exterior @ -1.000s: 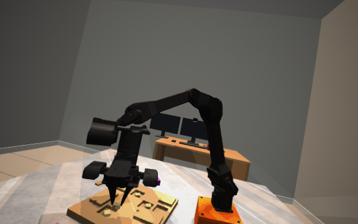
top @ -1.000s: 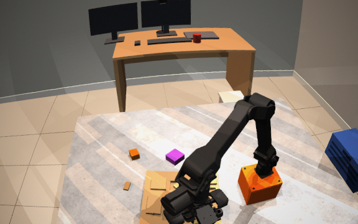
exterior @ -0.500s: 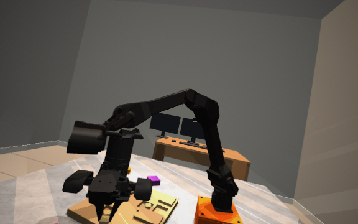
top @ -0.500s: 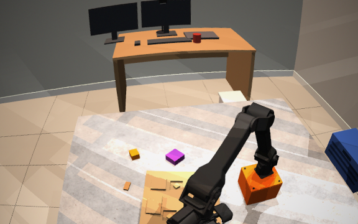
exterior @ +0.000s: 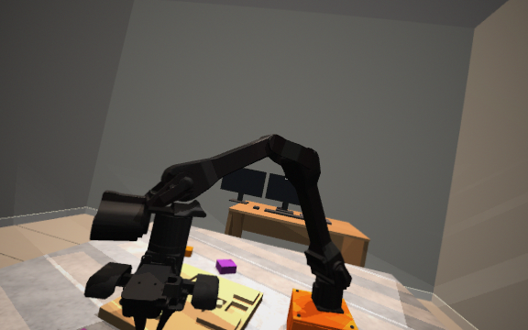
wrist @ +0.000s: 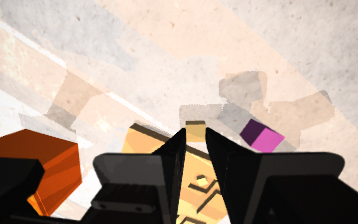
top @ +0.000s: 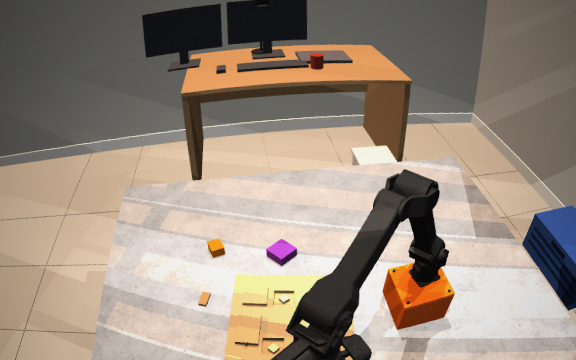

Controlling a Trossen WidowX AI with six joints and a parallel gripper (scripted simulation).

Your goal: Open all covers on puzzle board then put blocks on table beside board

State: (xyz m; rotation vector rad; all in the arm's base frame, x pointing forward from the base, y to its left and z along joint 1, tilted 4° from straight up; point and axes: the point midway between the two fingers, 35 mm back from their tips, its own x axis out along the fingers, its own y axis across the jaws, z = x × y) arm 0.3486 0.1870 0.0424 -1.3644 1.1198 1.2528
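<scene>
My gripper tip is now 3 cm past the tan puzzle board, 25 cm to the left of it and 7 cm above it. From my gripper tip the other things lie so: flat brown piece (17 cm ahead, 37 cm to the right, 9 cm below).
</scene>
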